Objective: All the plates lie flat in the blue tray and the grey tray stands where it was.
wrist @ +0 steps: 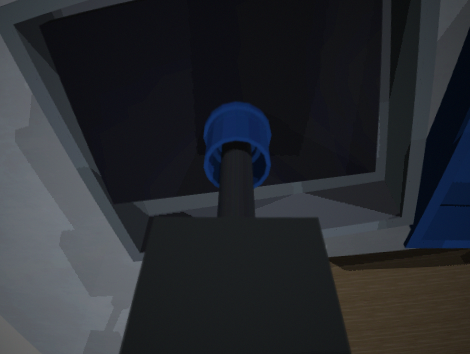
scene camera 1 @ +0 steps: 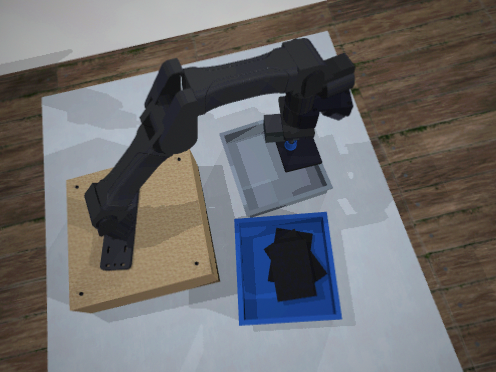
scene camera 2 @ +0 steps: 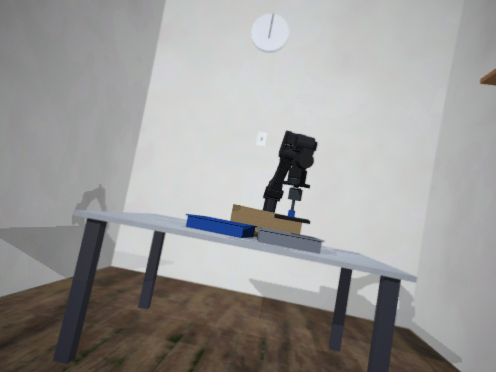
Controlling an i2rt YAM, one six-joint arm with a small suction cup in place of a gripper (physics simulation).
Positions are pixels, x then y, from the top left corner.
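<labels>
I see a blue tray in the wrist view [434, 223], and a grey tray in the wrist view [387, 198]. Scene camera 1 shows me the blue tray and the grey tray, and scene camera 2 shows the blue tray and the grey tray too. On the blue tray, [scene camera 1: 330, 281] and [scene camera 2: 205, 223] are the same spot. On the grey tray, [scene camera 1: 320, 175] and [scene camera 2: 270, 236] are likewise the same spot.
</labels>
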